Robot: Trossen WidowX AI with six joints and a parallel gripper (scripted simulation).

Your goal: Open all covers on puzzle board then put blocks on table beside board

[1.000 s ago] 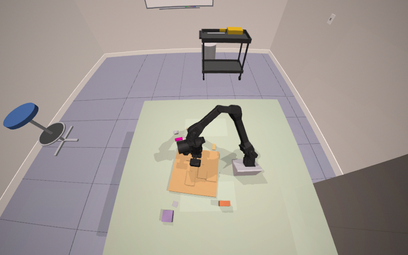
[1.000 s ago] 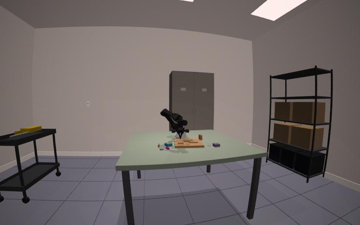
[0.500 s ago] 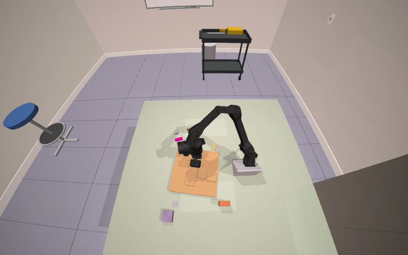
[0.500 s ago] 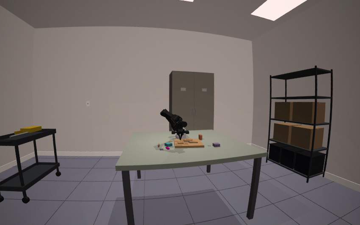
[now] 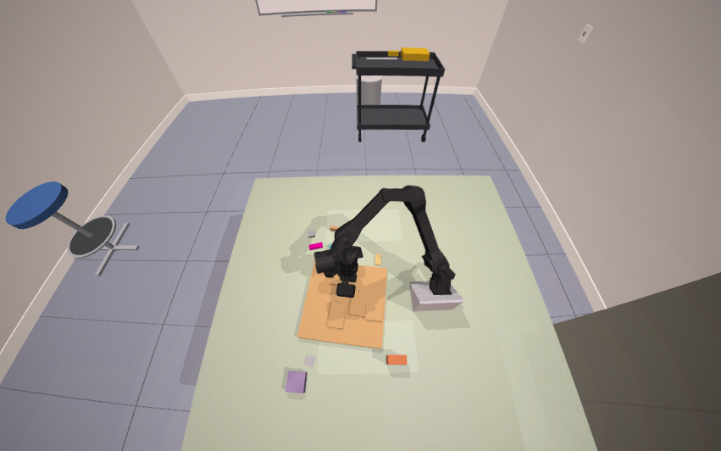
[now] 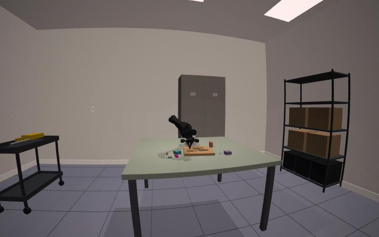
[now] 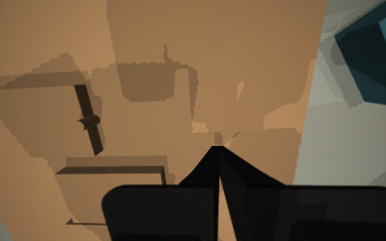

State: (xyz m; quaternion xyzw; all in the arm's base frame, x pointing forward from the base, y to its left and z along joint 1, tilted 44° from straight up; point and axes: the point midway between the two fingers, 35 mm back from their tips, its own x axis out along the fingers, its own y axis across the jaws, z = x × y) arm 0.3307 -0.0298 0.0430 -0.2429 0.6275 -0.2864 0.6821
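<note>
My gripper tip is 60 mm short of the teal block, 130 mm to the left of it and 20 mm above it. Round my gripper tip: orange stick 70 mm ahead, 240 mm to the right, 20 mm below; then orange block 170 mm behind, 280 mm to the left; then magenta bar 160 mm ahead, 150 mm to the right, 20 mm below.
</note>
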